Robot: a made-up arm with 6 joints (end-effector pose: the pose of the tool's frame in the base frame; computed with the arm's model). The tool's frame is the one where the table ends. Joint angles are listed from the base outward.
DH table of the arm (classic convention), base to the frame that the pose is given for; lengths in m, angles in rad. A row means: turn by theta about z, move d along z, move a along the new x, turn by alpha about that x. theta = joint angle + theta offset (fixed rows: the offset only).
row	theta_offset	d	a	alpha
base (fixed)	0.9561	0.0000	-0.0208	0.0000
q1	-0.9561	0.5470	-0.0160	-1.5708
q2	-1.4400	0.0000	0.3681	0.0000
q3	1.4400	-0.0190	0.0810	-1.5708
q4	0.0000	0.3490	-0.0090	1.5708
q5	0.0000	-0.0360	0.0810	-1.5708
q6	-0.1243	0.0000	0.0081	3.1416
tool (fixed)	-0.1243	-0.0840	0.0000	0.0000
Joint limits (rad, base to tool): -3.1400..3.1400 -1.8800..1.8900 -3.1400..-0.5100 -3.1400..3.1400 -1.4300..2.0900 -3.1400..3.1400
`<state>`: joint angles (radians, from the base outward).
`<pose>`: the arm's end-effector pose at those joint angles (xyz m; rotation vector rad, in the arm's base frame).
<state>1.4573 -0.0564 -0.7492 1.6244 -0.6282 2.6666</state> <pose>0.1390 0.2727 0.6808 1.1455 0.8395 -2.7671</pose>
Working (the frame after each row of the table, in the pose's form):
after base (fixed): -0.0120 -0.0170 0.0000 0.0000 0.0000 0.9561
after q1: -0.0138 -0.0329 0.5470 -1.2607 -1.1252 1.1252
after q2: -0.0107 -0.0057 0.9141 -0.1474 -1.5640 -0.0307
after q3: 0.0145 0.0479 0.9725 -1.8582 -1.6584 -0.7918
after q4: 0.0341 0.2993 0.7311 -0.7614 0.0943 -0.1284
after q5: 0.0903 0.2309 0.7356 -2.2502 0.5030 -0.7630
after q6: 0.0846 0.2314 0.7298 1.1557 0.7412 -2.6671

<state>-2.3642 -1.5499 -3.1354 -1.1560 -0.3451 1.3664</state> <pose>0.5840 0.4949 0.4530 1.8677 0.6372 -2.1865</pose>
Working (the frame after each row of the table, in the pose's form):
after base (fixed): -0.0120 -0.0170 0.0000 0.0000 0.0000 0.9561
after q1: -0.0006 -0.0058 0.5470 -0.7229 1.7652 -1.7652
after q2: 0.2588 0.2495 0.6026 1.5394 0.4980 0.7249
after q3: 0.2470 0.2645 0.5217 -0.5974 1.4587 0.6138
after q4: 0.4898 0.5151 0.5347 0.1897 0.3819 -0.7761
after q5: 0.5103 0.4577 0.4703 -1.2444 1.1728 -0.5309
after q6: 0.5092 0.4578 0.4623 1.8545 0.5065 -2.1084

